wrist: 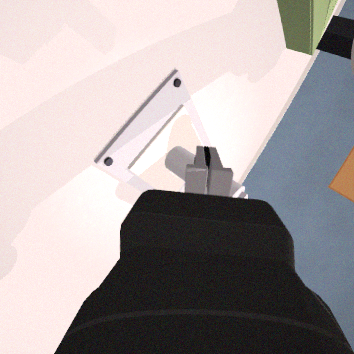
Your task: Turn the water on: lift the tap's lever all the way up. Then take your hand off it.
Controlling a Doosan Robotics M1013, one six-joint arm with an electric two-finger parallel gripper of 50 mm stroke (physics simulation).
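Places are measured from the arm's base along level axes (x back, y up, z left), in metres.
Pixels of known places: gripper, fingertip midpoint: point(204, 158).
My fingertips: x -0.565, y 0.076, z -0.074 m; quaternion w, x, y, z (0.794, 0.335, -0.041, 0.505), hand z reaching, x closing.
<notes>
Ahead of a thing's pixels: the offset from my fingertips to its middle. "spot": to the spot under its first point.
The tap's pale mounting frame @(spot: dx +0.006, dy -0.136, dz +0.053 m) point(145, 122) with dark screws sits on the pale panel, left of and above the fingers in the wrist view. A grey round bar @(spot: dx -0.012, dy -0.105, dz +0.128 m) point(177, 159) of the tap shows inside it, its blunt end just left of the fingertips. A small part of the tap @(spot: dx +0.004, dy +0.004, dz +0.152 m) point(241, 190) shows to the right of the fingers. My gripper point(204, 158) is shut with nothing between its fingers, which overlap the middle of the bar in this view. The fingers and the black gripper body hide much of the tap. Which part is the lever, and its angle, I cannot tell.
A green block point(297, 25) stands at the top right near the pale panel's edge. A black piece point(339, 37) is beside it at the right border. An orange-brown object point(346, 180) shows at the right border against a blue surface point(295, 135).
</notes>
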